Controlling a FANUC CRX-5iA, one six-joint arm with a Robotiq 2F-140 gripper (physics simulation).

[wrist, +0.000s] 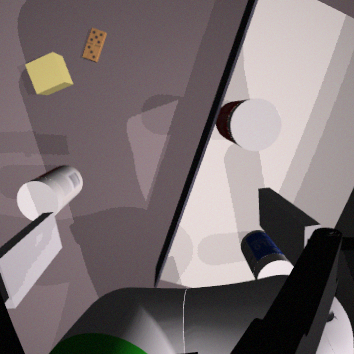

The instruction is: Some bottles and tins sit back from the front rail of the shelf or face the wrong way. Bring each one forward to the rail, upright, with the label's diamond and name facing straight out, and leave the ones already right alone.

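Places are measured from the arm's base along level axes (x ahead, y left, z up), in centimetres.
Pixels of known places: gripper, between the fingertips: [157,219].
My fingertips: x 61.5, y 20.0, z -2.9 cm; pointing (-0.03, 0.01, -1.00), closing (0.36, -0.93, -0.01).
Observation:
Ahead of a thing's pixels: the offset from my fingertips to its top centre. "spot": to the spot under its first point. Level surfaces: height alone.
My gripper [157,219] is open, its two fingers wide apart with nothing between them. A tin with a dark red side @[spot: dx +7.6, dy -5.9, dz -16.2 cm] [225,121] and a round pale top stands upright on the pale shelf [267,65], close behind the black front rail @[dx +4.3, dy -5.2, dz -21.3 cm] [204,132]. A blue-labelled container @[spot: dx -8.5, dy -17.5, dz -18.7 cm] [262,246] with a white top stands on the shelf farther back from the rail, beside the right finger. Part of its lettering shows; its lower end in view is cut off by the arm. The red tin's diamond and name cannot be read.
Outside the rail, on the grey-brown surface @[dz -27.9 cm] [115,120], are a white cylinder @[spot: dx -6.9, dy +13.6, dz -21.2 cm] [64,182] with a small grey mark near the left finger, a yellow block @[dx +8.0, dy +20.7, dz -24.1 cm] [48,72] and an orange domino @[dx +14.1, dy +15.2, dz -27.1 cm] [94,45]. A grey arm body [150,310] with a green part fills the bottom.

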